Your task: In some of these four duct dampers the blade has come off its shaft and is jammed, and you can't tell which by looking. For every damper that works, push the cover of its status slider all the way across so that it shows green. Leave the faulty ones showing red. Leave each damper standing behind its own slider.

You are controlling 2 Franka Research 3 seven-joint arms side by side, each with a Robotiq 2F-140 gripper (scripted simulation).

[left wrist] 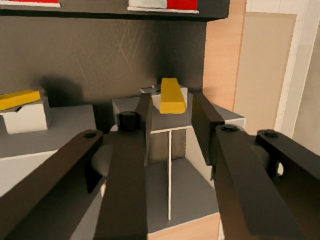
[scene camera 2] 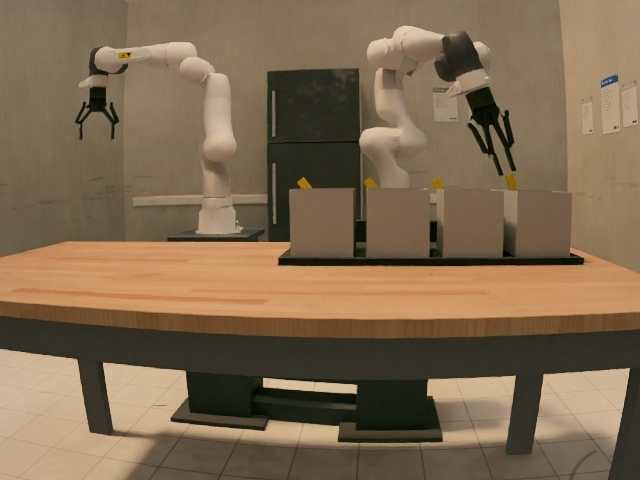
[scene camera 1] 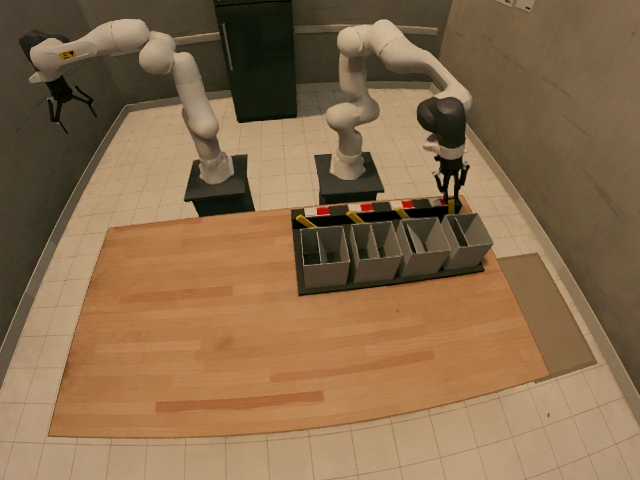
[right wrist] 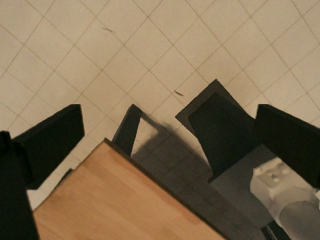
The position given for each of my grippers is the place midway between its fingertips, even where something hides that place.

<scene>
I see my left gripper [scene camera 2: 507,173], my right gripper [scene camera 1: 81,124], a damper [scene camera 2: 322,222], a damper [scene camera 2: 397,219] and a damper [scene camera 2: 470,222].
My left gripper shows as well in the left wrist view [left wrist: 171,108] and in scene camera 1 [scene camera 1: 450,199]. My right gripper shows as well in scene camera 2 [scene camera 2: 96,139] and in the right wrist view [right wrist: 169,119].
</scene>
